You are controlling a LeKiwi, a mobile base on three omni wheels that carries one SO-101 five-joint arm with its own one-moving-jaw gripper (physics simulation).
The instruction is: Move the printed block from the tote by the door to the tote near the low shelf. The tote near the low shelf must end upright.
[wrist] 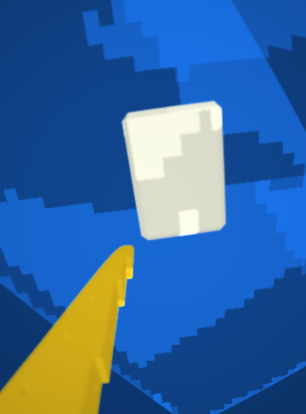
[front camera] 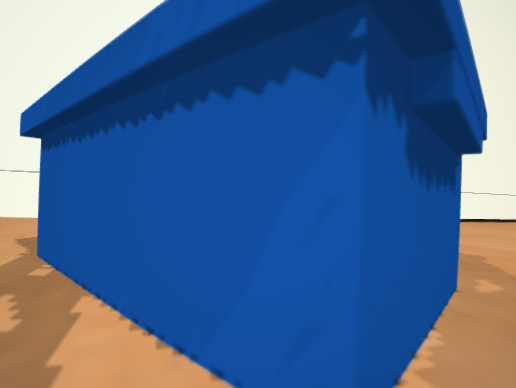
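Note:
A blue tote stands upright on the floor, close up in the front camera view, with one corner toward the camera. The wrist view looks down into a blue tote interior. The printed block, off-white with chamfered edges, lies inside it, a little above the middle of the wrist view. My gripper is open and empty. One yellow notched jaw shows at the lower left, its tip just below and left of the block's lower left corner in the picture. The moving jaw is outside the picture. The other tote does not show.
The tote's overhanging rim crosses the top of the front camera view. Brown floor with shadows lies on both sides of the tote. A pale wall stands behind. In the wrist view, tote walls rise around the block.

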